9 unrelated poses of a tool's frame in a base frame.
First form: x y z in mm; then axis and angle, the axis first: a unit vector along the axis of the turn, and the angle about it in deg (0 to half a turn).
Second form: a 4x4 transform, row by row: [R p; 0 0 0 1], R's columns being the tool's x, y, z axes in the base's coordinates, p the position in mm. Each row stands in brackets. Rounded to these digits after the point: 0 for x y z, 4 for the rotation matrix.
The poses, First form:
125 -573 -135 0.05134 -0.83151 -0.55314 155.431
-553 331 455 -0.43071 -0.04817 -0.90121 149.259
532 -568 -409 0.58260 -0.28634 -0.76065 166.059
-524 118 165 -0.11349 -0.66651 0.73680 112.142
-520 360 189 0.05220 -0.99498 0.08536 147.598
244 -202 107 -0.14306 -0.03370 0.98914 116.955
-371 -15 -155 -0.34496 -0.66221 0.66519 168.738
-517 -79 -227 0.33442 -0.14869 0.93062 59.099
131 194 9 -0.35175 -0.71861 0.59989 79.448
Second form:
[[-0.9044 0.1485 -0.4000 125], [-0.3115 0.4107 0.8569 -573], [0.2915 0.8996 -0.3252 -135], [0 0 0 1]]
[[-0.5145 0.4992 0.6971 -553], [-0.4221 -0.8552 0.3009 331], [0.7464 -0.1394 0.6507 455], [0 0 0 1]]
[[-0.3017 -0.1455 -0.9422 532], [-0.5120 -0.8090 0.2888 -568], [-0.8043 0.5696 0.1696 -409], [0 0 0 1]]
[[-0.3592 -0.5783 -0.7325 -524], [0.7866 0.2348 -0.5711 118], [0.5022 -0.7813 0.3706 165], [0 0 0 1]]
[[-0.8393 -0.1415 -0.5249 -520], [-0.0500 0.9815 -0.1846 360], [0.5414 -0.1287 -0.8309 189], [0 0 0 1]]
[[-0.4235 -0.8747 -0.2357 244], [0.8887 -0.4516 0.0791 -202], [-0.1756 -0.1760 0.9686 107], [0 0 0 1]]
[[-0.7450 0.3226 -0.5838 -371], [0.5824 -0.1121 -0.8051 -15], [-0.3252 -0.9399 -0.1043 -155], [0 0 0 1]]
[[0.5680 -0.8227 0.0238 -517], [0.7743 0.5243 -0.3543 -79], [0.2790 0.2196 0.9348 -227], [0 0 0 1]]
[[0.2842 -0.3833 -0.8788 131], [0.7962 0.6050 -0.0063 194], [0.5341 -0.6979 0.4771 9], [0 0 0 1]]

